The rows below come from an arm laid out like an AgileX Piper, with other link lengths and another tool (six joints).
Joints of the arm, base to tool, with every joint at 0 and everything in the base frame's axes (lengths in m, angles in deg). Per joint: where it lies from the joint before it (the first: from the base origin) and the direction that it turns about. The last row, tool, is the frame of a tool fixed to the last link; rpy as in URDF.
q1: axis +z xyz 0 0 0.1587
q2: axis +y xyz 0 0 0
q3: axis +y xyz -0.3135 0 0.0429
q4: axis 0.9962 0 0.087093 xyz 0.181 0 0.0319
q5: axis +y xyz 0 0 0
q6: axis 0.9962 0 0.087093 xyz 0.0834 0 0.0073
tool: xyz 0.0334 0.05 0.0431 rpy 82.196 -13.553 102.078
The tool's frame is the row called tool.
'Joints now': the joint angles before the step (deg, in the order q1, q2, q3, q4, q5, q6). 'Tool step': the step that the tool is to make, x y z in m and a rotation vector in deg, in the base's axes. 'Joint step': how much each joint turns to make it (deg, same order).
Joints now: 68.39, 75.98, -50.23, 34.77, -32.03, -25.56
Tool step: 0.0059, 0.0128, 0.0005, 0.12, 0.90, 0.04
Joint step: 0.01, 2.54, -2.42, 0.47, 0.28, 0.41
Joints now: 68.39, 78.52, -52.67, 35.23, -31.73, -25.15
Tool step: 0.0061, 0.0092, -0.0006, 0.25, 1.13, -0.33
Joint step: -0.14, 1.96, -1.69, 0.74, 0.07, 0.46
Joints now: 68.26, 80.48, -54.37, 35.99, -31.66, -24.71
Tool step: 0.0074, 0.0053, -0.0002, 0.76, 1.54, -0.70
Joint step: -0.55, 1.45, -1.20, 0.67, -0.01, 1.15
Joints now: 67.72, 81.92, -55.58, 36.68, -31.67, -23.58
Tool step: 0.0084, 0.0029, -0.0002, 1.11, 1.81, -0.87
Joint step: -0.84, 1.18, -0.87, 0.39, -0.06, 1.85
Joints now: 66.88, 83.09, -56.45, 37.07, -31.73, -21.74
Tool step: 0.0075, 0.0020, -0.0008, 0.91, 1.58, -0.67
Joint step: -0.86, 0.97, -0.61, -0.04, 0.06, 1.95
